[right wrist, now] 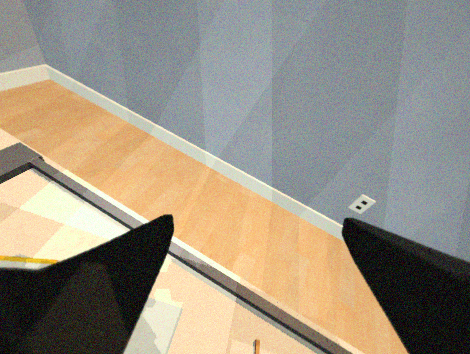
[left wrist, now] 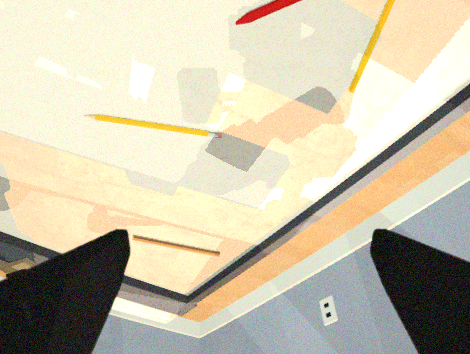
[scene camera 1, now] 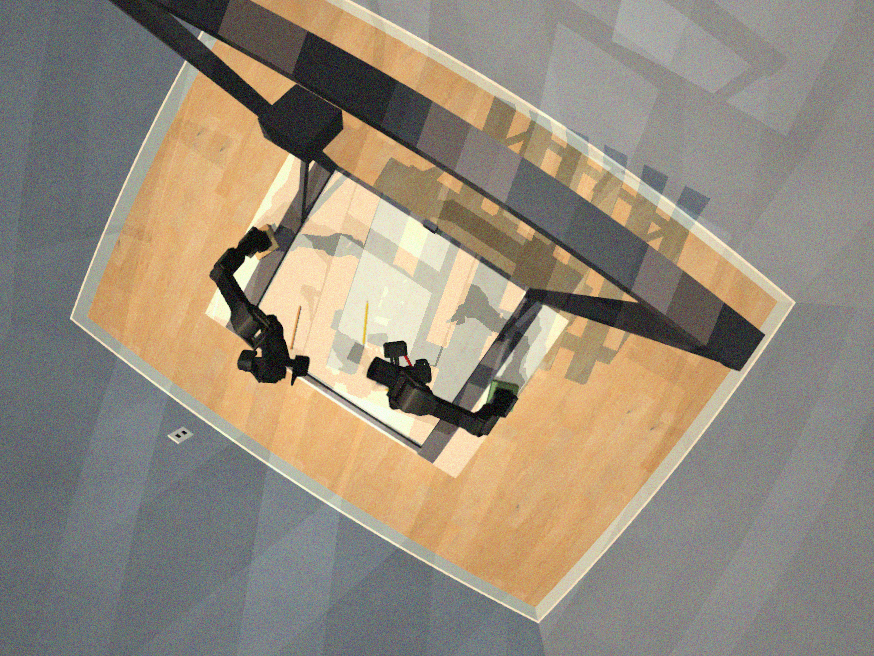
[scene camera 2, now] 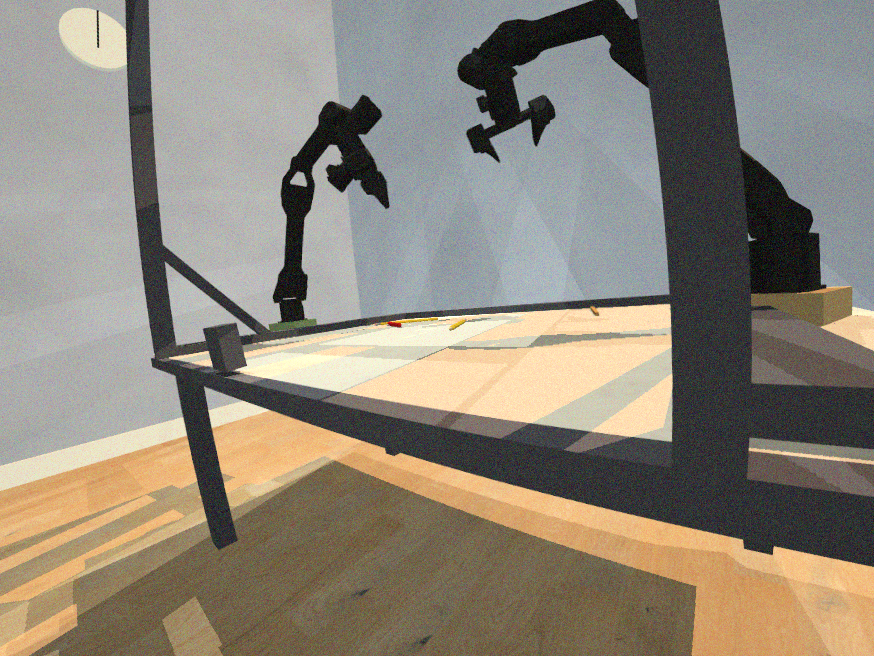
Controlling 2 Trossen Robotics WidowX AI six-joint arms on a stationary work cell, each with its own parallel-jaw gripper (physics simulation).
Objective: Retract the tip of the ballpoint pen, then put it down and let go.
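Frame: origin at the left arm's base, x ahead, y left, z up, level; millimetres.
Where they show: left gripper, fingertip midpoint: [left wrist: 251, 241] [scene camera 2: 384, 203]; right gripper, fingertip midpoint: [right wrist: 257, 224] [scene camera 1: 276, 383] [scene camera 2: 517, 153]; left arm's base, origin of the base link: [scene camera 1: 502, 397] [scene camera 2: 292, 321]; right arm's base, origin of the base link: [scene camera 1: 262, 242] [scene camera 2: 782, 291].
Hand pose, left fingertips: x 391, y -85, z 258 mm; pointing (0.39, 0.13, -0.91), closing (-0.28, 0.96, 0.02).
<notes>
Each offset is from my left fingertips to the top centre of the thing. Level surfaces: height alone.
The red ballpoint pen @(dx -34, dy +52, dz -284 mm) [scene camera 1: 407, 360] [scene camera 2: 394, 324] [left wrist: 270, 10] lies flat on the table @(dz -296 mm) [scene camera 2: 395, 402]. In the left wrist view it is at the top edge, cut off, with a tapered end pointing left; whether the writing tip sticks out is too small to tell. In scene camera 1 the left arm partly hides it. My left gripper [scene camera 2: 385, 205] [left wrist: 251, 241] is open and empty, high above the table and pen. My right gripper [scene camera 2: 517, 153] [right wrist: 257, 224] is open and empty, high up near the table's edge, away from the pen.
A yellow pencil @(dx +167, dy -68, dz -288 mm) [scene camera 1: 365, 323] [scene camera 2: 457, 324] [left wrist: 152, 125] lies near the pen. Another yellow stick @(dx -48, dy +158, dz -289 mm) [left wrist: 371, 47] lies on the pen's other side. A thin brown stick @(dx +438, dy +9, dz -289 mm) [scene camera 1: 296, 328] [scene camera 2: 595, 310] [left wrist: 176, 245] [right wrist: 257, 346] lies nearer the right arm. Dark frame beams [scene camera 2: 698, 233] stand around the table.
</notes>
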